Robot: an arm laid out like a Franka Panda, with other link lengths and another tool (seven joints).
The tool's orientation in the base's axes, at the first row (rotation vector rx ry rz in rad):
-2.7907, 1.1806, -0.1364
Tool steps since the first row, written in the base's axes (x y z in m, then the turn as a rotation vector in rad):
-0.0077, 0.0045, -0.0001, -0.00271, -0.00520, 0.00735
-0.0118, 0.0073, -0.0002, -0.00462, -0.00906, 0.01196
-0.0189, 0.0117, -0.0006, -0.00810, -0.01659, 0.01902
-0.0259, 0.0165, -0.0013, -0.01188, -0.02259, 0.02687
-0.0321, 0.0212, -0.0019, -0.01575, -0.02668, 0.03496
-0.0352, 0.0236, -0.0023, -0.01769, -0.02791, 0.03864
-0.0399, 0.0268, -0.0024, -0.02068, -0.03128, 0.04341
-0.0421, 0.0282, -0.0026, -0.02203, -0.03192, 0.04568
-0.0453, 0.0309, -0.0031, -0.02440, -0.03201, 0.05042
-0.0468, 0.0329, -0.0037, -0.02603, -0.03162, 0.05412
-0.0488, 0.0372, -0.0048, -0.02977, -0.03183, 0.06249
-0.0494, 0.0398, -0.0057, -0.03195, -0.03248, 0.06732
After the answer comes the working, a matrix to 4 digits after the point.
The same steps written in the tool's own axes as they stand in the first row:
-0.0086, 0.0024, -0.0006, 0.00216, 0.00453, -0.00795
-0.0134, 0.0033, -0.0008, 0.00379, 0.00794, -0.01300
-0.0216, 0.0054, -0.0010, 0.00708, 0.01467, -0.02091
-0.0299, 0.0071, -0.0009, 0.00908, 0.02045, -0.02954
-0.0376, 0.0084, -0.0007, 0.00967, 0.02493, -0.03830
-0.0415, 0.0089, -0.0006, 0.00935, 0.02667, -0.04226
-0.0471, 0.0101, -0.0009, 0.00989, 0.03048, -0.04758
-0.0496, 0.0107, -0.0008, 0.00951, 0.03157, -0.05004
-0.0538, 0.0112, -0.0006, 0.00812, 0.03268, -0.05503
-0.0563, 0.0109, 0.0000, 0.00686, 0.03307, -0.05887
-0.0608, 0.0095, 0.0011, 0.00475, 0.03474, -0.06764
-0.0631, 0.0083, 0.0021, 0.00390, 0.03609, -0.07273

The tool's axes in the first row as the columns of a matrix, in the base's axes (rounded; the answer above uses it unrounded):
0.6939, -0.7092, 0.1246
-0.7190, -0.6920, 0.0646
0.0404, -0.1344, -0.9901

